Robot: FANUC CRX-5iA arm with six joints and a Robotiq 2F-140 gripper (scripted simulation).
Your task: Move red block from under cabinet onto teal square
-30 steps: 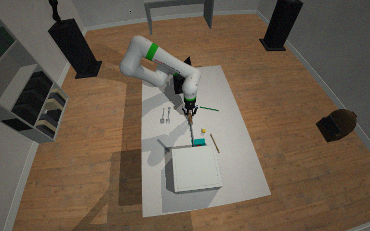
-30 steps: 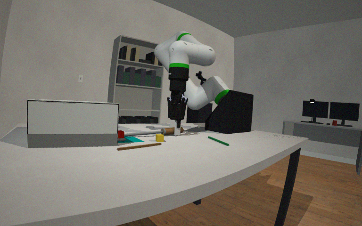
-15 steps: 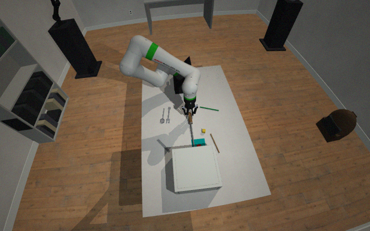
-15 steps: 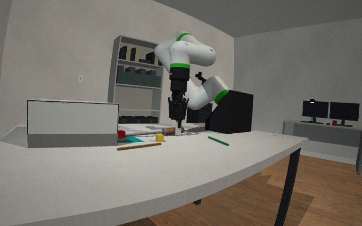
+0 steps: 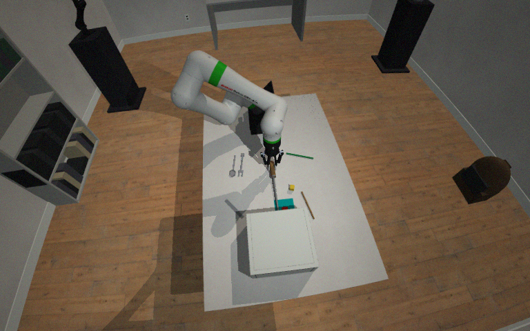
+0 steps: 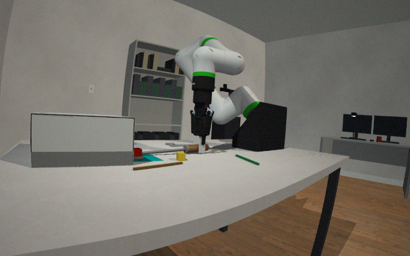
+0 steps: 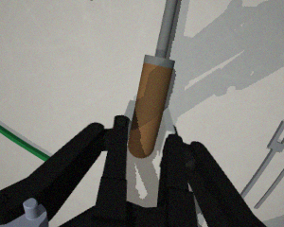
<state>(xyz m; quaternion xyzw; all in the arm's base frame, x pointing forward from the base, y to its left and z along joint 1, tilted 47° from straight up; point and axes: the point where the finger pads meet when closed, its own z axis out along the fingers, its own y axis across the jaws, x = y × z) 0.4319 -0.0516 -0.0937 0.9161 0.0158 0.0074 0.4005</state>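
My hand is 140 mm short of the tool, 40 mm to the right of it and 20 mm above it. The rest, counted from my hand: green stick 190 mm to the left, 80 mm behind, 30 mm below; teal square 260 mm ahead, 50 mm to the left, 40 mm below; yellow cube 150 mm ahead, 100 mm to the left, 30 mm below.
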